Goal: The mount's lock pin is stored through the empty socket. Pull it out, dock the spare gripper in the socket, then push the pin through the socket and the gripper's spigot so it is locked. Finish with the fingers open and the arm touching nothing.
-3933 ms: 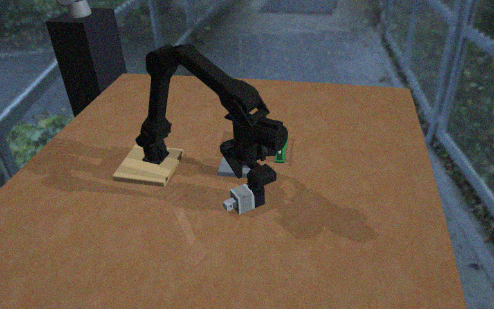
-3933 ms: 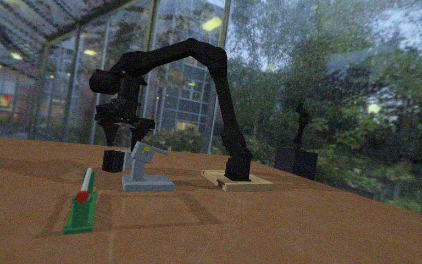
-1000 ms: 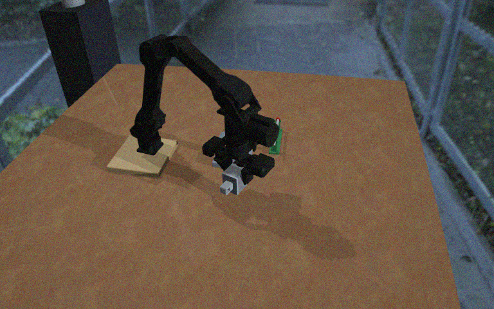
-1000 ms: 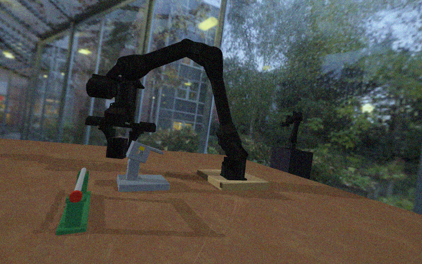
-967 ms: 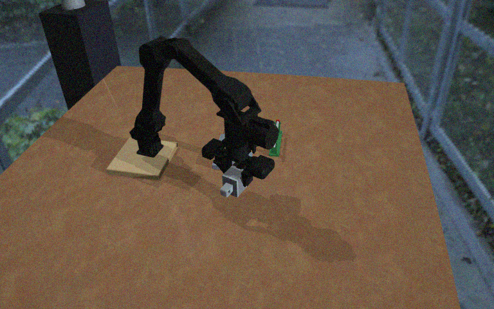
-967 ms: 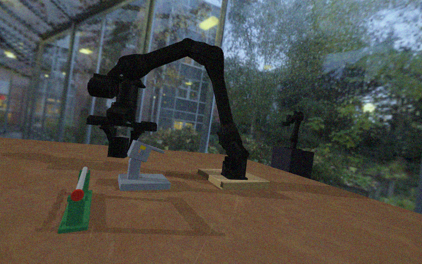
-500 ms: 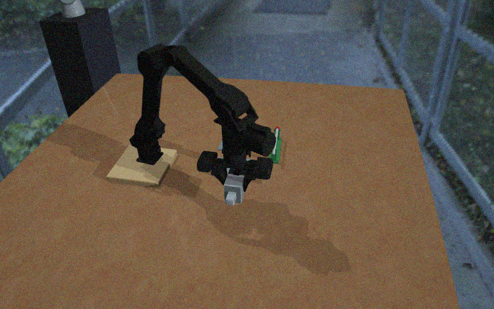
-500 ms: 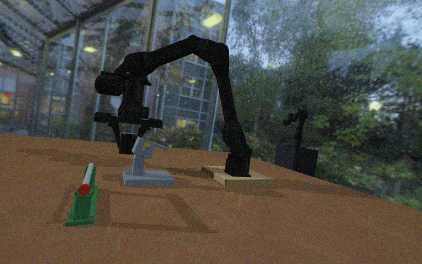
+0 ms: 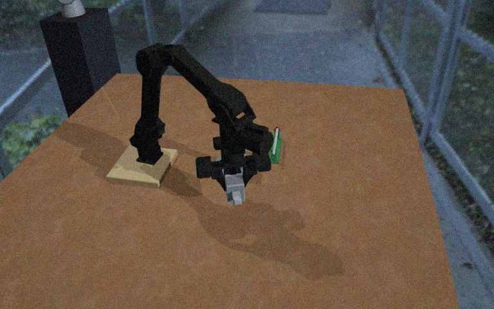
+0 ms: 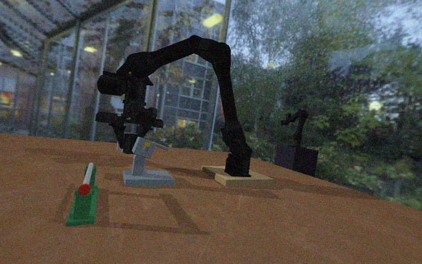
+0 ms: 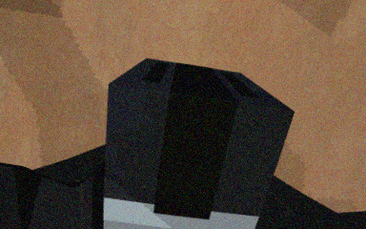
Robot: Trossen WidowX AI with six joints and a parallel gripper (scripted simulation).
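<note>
Right now my gripper tip is 60 mm past the socket and 150 mm to the right of it. From my gripper tip the other things lie so: spare gripper 10 mm ahead, 10 mm to the right, 20 mm above; green cradle 30 mm ahead, 280 mm to the left, 30 mm below.
</note>
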